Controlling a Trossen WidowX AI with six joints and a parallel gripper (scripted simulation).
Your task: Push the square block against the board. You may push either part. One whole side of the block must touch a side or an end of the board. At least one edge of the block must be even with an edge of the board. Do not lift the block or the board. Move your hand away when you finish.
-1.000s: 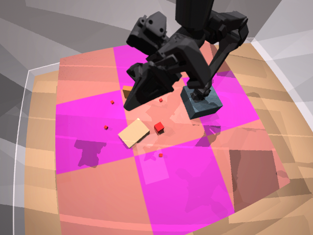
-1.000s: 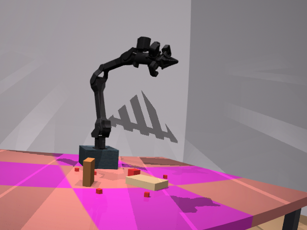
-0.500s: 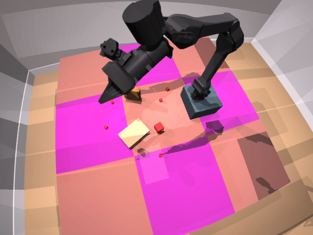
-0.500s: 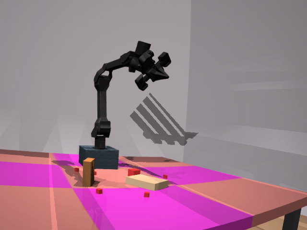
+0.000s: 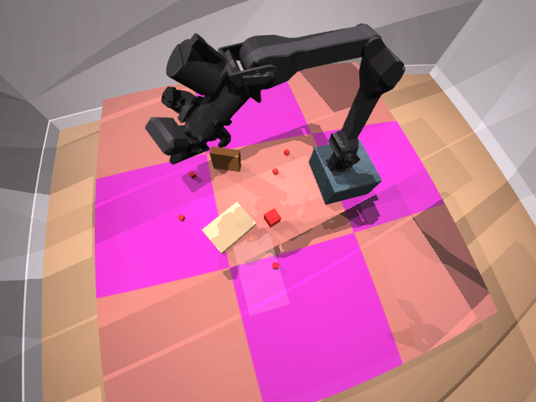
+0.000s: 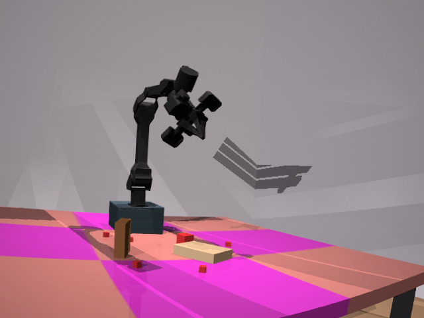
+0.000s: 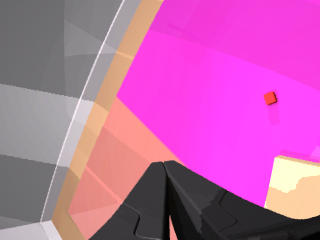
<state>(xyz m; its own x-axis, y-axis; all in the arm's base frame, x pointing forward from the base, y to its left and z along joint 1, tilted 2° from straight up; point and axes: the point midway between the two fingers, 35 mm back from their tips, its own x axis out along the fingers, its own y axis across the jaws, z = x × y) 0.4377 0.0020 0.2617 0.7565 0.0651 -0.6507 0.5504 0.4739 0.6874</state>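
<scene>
Right now the square brown block is 130 mm behind my gripper tip, 160 mm to the right of it and 290 mm below it. Also, from my gripper tip: tan board (70 mm behind, 70 mm to the left, 320 mm below); then red cube (210 mm behind, 80 mm to the left, 320 mm below).
</scene>
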